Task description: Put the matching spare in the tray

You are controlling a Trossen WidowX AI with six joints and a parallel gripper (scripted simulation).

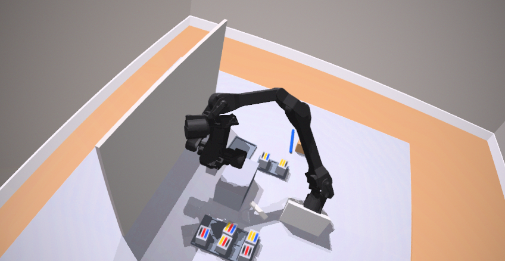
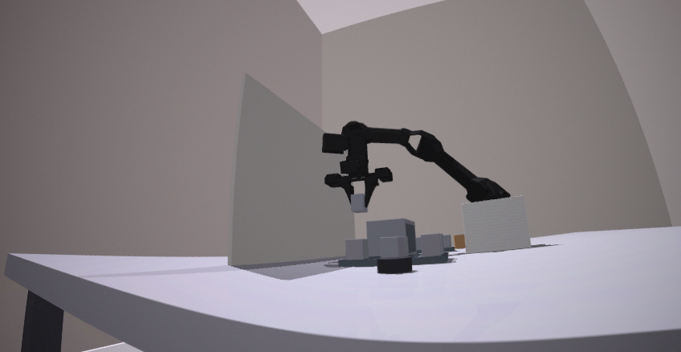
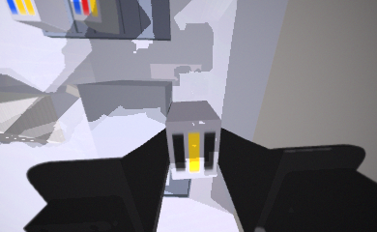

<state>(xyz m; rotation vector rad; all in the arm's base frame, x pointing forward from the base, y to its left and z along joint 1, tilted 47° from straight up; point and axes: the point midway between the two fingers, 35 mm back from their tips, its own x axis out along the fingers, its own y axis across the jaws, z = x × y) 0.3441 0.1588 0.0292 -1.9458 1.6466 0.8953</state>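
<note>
The flat grey tray is 23 cm to the right of my gripper tip and 14 cm below it. The rest, counted from my gripper tip: black disc (30 cm to the left, 21 cm behind, 13 cm below); blue pen (41 cm to the right, 16 cm behind, 14 cm below); grey wall panel (18 cm ahead, 8 cm above, 2 cm to the right).
</note>
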